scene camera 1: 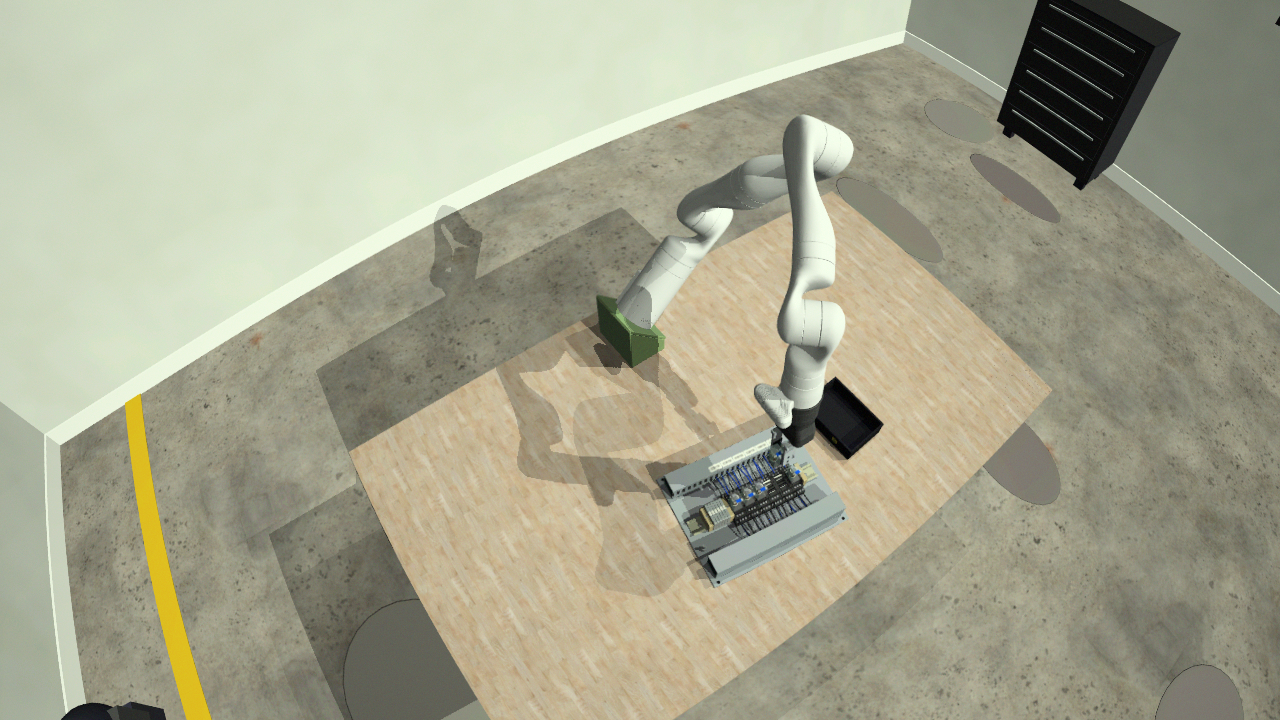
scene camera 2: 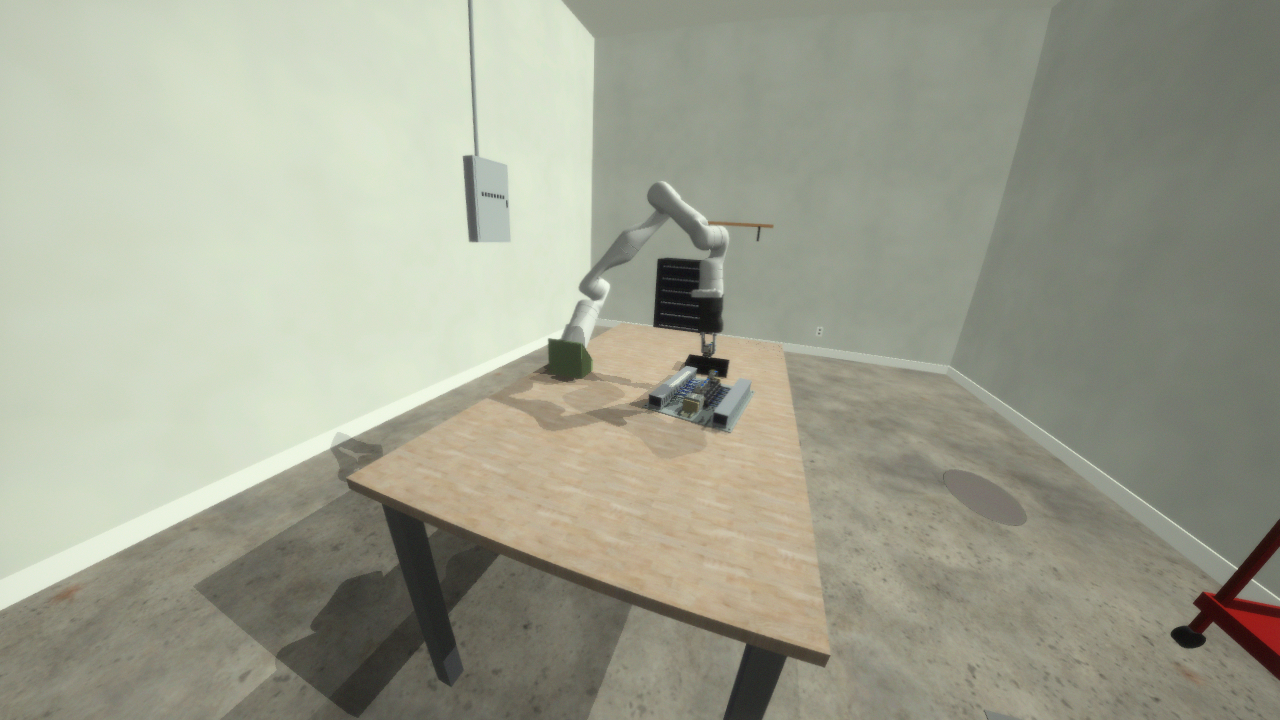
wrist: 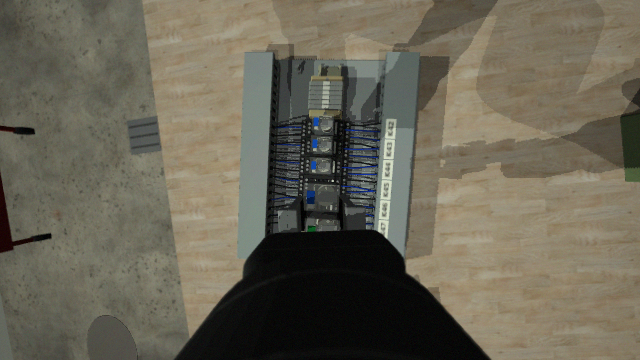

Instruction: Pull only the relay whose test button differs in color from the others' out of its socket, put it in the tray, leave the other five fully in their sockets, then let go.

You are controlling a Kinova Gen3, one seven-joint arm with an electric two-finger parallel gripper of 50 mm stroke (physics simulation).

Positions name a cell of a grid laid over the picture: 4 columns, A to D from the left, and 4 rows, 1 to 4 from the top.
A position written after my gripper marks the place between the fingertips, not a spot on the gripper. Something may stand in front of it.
I see my gripper (scene camera 1: C3) and a grey relay panel (scene camera 1: C3).
My gripper is seen too in scene camera 2 (scene camera 2: C2) and in the wrist view (wrist: C3).
